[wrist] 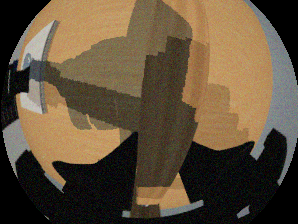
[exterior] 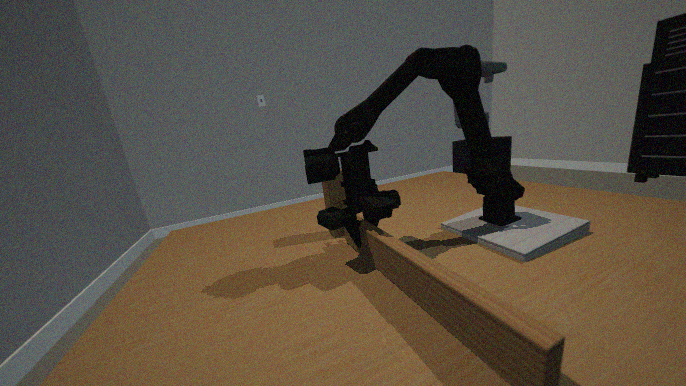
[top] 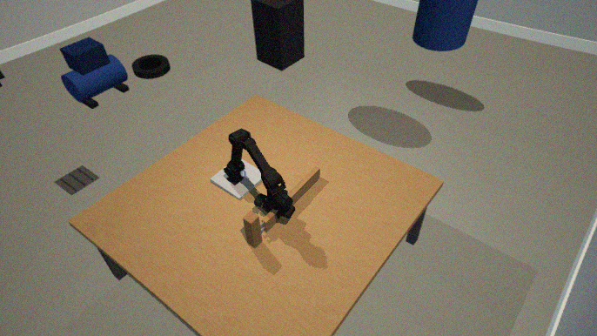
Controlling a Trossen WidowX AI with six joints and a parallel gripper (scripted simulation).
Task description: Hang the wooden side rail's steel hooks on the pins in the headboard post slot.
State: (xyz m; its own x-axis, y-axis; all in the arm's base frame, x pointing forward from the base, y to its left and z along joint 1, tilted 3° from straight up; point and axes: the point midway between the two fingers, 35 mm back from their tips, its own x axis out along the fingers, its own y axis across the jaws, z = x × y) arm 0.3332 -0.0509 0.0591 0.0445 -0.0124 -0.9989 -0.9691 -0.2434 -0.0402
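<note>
Right now the wooden headboard post is 150 mm to the right of my gripper tip, 60 mm above it and 10 mm ahead of it.
</note>
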